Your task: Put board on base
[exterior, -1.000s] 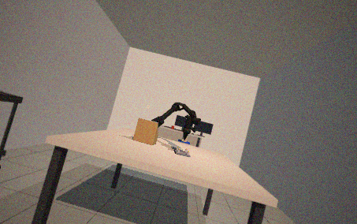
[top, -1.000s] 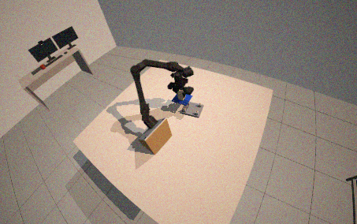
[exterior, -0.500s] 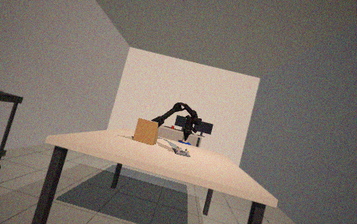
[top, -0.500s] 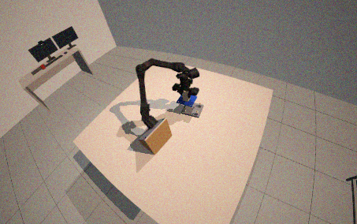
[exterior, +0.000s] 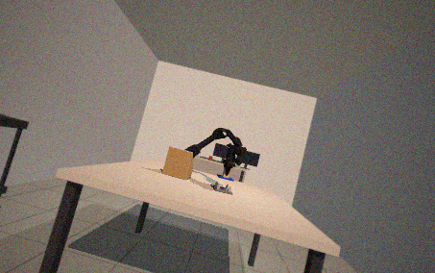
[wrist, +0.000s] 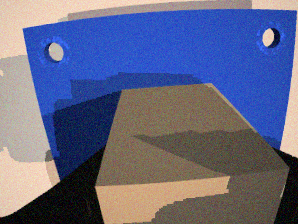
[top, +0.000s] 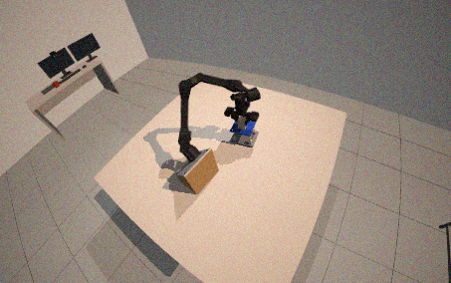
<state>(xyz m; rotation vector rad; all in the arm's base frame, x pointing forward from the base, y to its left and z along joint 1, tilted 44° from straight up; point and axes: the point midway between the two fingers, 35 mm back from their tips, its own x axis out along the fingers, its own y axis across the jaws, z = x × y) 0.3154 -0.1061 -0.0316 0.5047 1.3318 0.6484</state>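
My gripper tip is right at the blue board. Round my gripper tip: grey base: 10 mm to the right, 100 mm below.
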